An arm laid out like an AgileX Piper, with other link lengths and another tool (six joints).
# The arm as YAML. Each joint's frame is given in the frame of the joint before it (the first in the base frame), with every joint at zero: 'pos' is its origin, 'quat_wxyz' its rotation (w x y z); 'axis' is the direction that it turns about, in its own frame. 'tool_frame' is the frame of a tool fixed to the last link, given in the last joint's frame.
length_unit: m
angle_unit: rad
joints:
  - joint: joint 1
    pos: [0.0, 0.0, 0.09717]
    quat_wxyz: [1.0, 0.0, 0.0, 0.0]
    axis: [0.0, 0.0, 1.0]
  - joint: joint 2
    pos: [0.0, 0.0, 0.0]
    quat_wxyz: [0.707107, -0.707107, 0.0, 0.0]
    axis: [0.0, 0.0, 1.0]
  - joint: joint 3
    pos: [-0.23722, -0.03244, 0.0]
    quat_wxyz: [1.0, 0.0, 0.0, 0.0]
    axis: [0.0, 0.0, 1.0]
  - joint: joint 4
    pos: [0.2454, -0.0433, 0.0]
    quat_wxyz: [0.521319, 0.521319, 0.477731, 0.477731]
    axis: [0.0, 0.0, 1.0]
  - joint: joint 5
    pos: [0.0, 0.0, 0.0]
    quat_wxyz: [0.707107, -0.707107, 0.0, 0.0]
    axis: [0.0, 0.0, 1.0]
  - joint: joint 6
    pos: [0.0, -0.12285, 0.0]
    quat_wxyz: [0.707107, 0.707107, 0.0, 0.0]
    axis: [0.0, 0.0, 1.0]
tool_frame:
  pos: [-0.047, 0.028, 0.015]
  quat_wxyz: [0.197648, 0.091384, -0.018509, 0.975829]
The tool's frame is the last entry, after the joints.
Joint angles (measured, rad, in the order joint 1, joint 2, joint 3, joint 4, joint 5, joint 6), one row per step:
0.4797, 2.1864, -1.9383, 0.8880, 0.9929, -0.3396
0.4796, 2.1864, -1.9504, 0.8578, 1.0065, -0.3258
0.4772, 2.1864, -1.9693, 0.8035, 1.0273, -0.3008
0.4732, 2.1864, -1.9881, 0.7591, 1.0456, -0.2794
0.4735, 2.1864, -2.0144, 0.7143, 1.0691, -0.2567
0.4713, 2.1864, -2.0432, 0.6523, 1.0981, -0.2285
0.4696, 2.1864, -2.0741, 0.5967, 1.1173, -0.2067
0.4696, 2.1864, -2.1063, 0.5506, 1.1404, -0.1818
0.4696, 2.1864, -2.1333, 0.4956, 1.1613, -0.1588
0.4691, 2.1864, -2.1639, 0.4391, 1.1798, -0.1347
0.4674, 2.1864, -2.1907, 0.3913, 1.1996, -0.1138
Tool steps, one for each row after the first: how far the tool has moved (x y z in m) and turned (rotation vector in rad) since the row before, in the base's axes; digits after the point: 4 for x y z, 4 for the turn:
-0.0004, -0.0007, 0.0002, -0.0221, -0.0052, 0.0063
0.0005, -0.0026, -0.0004, -0.0410, -0.0091, 0.0043
0.0014, -0.0032, 0.0007, -0.0329, -0.0089, -0.0002
0.0000, -0.0015, 0.0029, -0.0317, -0.0113, 0.0047
0.0011, -0.0039, 0.0016, -0.0477, -0.0138, 0.0002
0.0022, -0.0036, 0.0038, -0.0392, -0.0243, -0.0044
0.0014, -0.0028, 0.0049, -0.0314, -0.0166, -0.0061
0.0018, -0.0038, 0.0027, -0.0413, -0.0191, -0.0087
0.0027, -0.0045, 0.0042, -0.0396, -0.0247, -0.0143
0.0025, -0.0047, 0.0037, -0.0345, -0.0184, -0.0146

